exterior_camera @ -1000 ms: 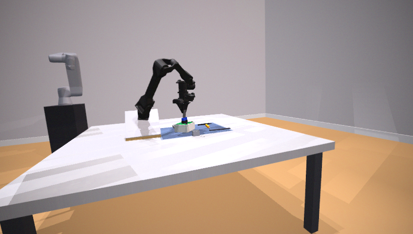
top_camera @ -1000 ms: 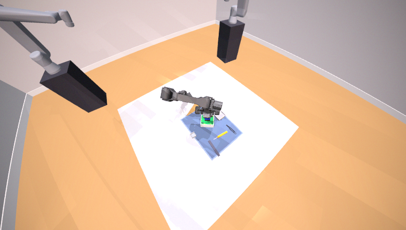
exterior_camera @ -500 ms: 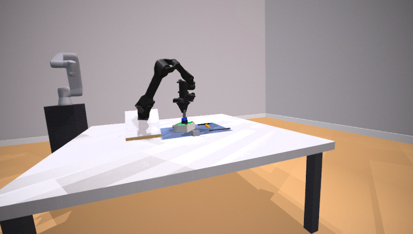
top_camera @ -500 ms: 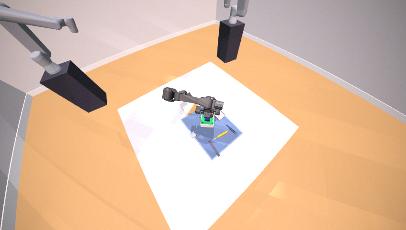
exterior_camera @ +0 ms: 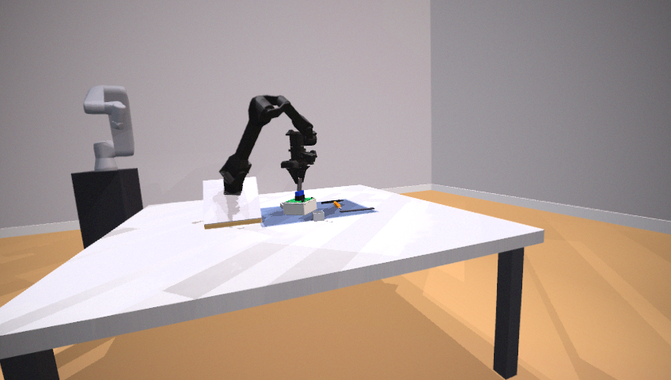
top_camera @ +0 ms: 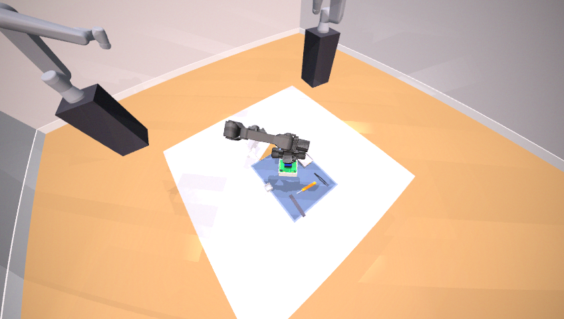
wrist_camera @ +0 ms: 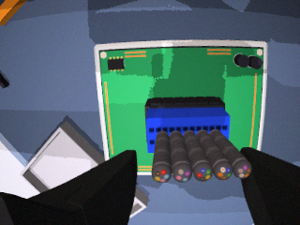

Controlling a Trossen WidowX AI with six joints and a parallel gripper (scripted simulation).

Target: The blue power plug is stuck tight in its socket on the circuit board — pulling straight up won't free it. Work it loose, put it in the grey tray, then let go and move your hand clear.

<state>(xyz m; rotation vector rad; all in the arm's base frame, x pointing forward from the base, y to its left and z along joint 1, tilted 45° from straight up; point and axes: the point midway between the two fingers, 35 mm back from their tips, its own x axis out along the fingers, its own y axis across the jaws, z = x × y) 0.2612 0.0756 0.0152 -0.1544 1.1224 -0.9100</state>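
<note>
Now: gripper tip 40 mm above the blue power plug. The rest, counted from my gripper tip: blue mat (50 mm ahead, 10 mm to the left, 120 mm below); dark bar (230 mm ahead, 80 mm to the right, 120 mm below).
</note>
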